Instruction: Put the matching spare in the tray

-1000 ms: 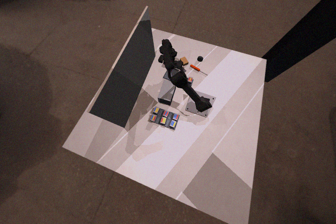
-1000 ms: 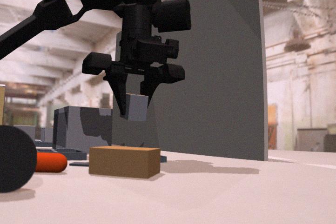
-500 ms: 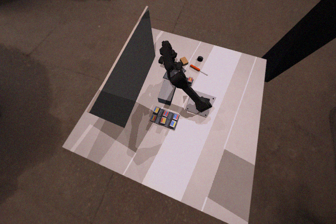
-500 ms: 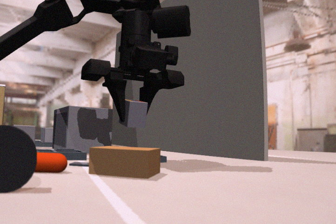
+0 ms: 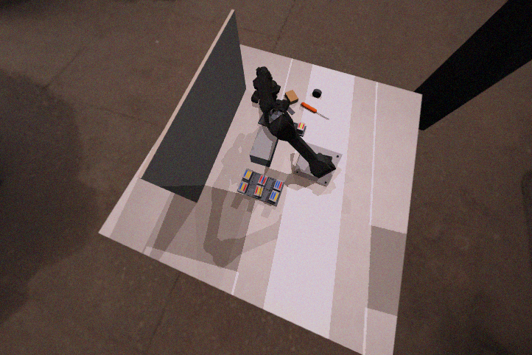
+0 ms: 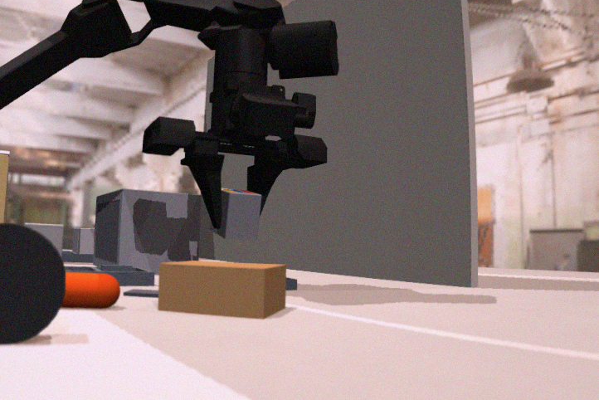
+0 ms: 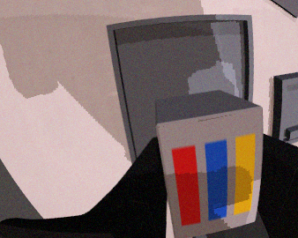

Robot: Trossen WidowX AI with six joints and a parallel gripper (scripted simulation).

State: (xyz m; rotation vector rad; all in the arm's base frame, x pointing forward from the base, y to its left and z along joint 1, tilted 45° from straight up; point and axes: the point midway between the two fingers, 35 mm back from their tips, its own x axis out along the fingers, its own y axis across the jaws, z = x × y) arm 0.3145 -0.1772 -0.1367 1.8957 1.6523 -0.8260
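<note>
Right now my gripper tip is 5 cm above the rimmed tray and 1 cm past it. From my gripper tip the other things lie so: mounted unit: 22 cm to the left, 3 cm behind; then cardboard box: 15 cm to the right, 9 cm behind, 4 cm below; then black tape roll: 22 cm behind, 21 cm to the right, 3 cm below.
</note>
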